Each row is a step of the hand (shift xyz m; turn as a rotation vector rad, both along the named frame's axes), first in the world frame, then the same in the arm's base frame.
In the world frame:
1: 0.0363 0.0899 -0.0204 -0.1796 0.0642 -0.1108
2: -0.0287 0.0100 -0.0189 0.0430 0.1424 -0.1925
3: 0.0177 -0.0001 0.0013 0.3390 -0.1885 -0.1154
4: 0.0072 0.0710 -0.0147 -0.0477 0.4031 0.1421
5: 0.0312 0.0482 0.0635 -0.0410 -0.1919 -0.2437
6: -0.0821 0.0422 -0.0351 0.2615 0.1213 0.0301
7: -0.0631 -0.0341 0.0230 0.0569 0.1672 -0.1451
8: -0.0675 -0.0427 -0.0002 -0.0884 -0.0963 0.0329
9: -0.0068 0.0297 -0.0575 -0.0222 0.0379 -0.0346
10: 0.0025 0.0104 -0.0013 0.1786 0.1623 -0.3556
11: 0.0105 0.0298 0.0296 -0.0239 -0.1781 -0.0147
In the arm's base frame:
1: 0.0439 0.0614 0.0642 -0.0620 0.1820 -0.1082
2: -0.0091 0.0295 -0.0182 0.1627 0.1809 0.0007
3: 0.0126 -0.0086 0.0091 0.3258 -0.2380 -0.0306
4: 0.0174 0.0574 0.0413 -0.1149 0.2570 0.3251
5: -0.0160 -0.0081 0.0837 0.1209 -0.0092 -0.2884
6: -0.0380 0.0854 -0.0319 0.1829 -0.0398 0.2212
7: -0.0640 -0.0086 -0.0388 0.1433 0.1705 0.0514
8: -0.0525 -0.0020 -0.0601 -0.0918 -0.0490 -0.0857
9: 0.0333 0.0531 -0.0175 0.0070 0.0552 -0.0060
10: 0.0031 0.0074 0.0072 0.3724 0.2138 -0.0178
11: -0.0103 0.0035 0.0419 -0.0146 -0.1166 -0.1367

